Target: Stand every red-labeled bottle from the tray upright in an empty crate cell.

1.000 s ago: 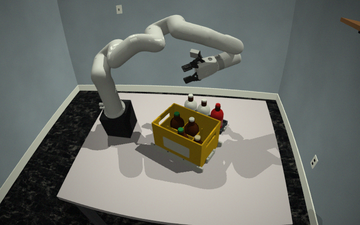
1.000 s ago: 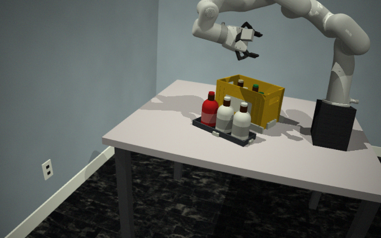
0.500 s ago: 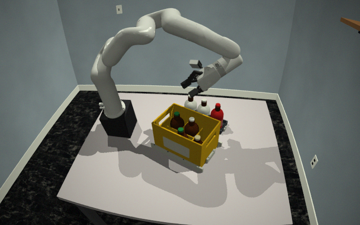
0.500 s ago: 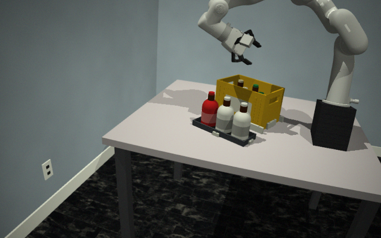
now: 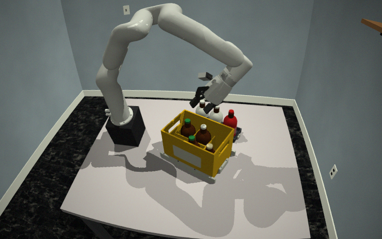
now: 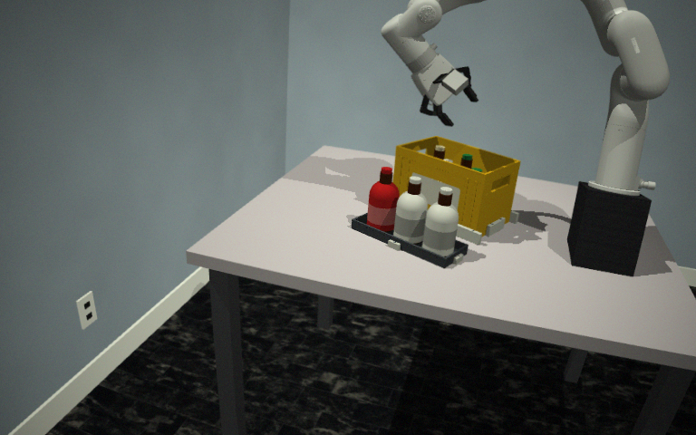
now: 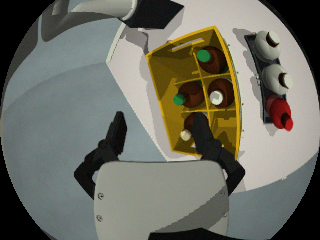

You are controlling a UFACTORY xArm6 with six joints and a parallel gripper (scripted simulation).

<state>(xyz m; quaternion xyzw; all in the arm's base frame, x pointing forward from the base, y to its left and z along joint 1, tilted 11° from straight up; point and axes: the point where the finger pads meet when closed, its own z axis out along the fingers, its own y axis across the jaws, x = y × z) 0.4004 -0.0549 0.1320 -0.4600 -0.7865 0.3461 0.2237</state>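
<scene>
The red-labeled bottle is 15 cm ahead of my hand, 16 cm to the left of it and 21 cm below it. The rest, counted from my hand: crate (1 cm behind, 1 cm to the right, 21 cm below).
</scene>
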